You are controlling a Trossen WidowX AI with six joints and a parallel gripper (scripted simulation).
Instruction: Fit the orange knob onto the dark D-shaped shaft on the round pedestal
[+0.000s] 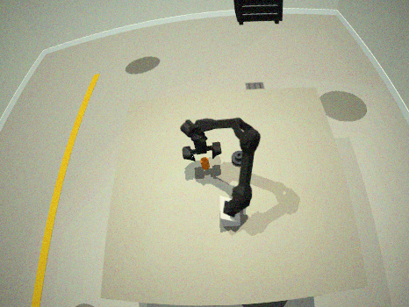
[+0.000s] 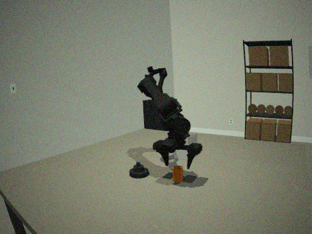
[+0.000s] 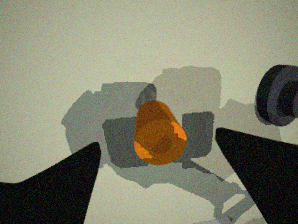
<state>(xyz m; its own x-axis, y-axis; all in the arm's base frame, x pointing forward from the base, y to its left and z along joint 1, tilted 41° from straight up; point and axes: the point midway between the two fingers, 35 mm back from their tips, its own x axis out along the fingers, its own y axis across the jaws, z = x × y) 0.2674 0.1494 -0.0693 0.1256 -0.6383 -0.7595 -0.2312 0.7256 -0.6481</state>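
My gripper tip is now 3 cm above the orange knob. Also, from my gripper tip: dark round pedestal (5 cm ahead, 17 cm to the right, 3 cm below).
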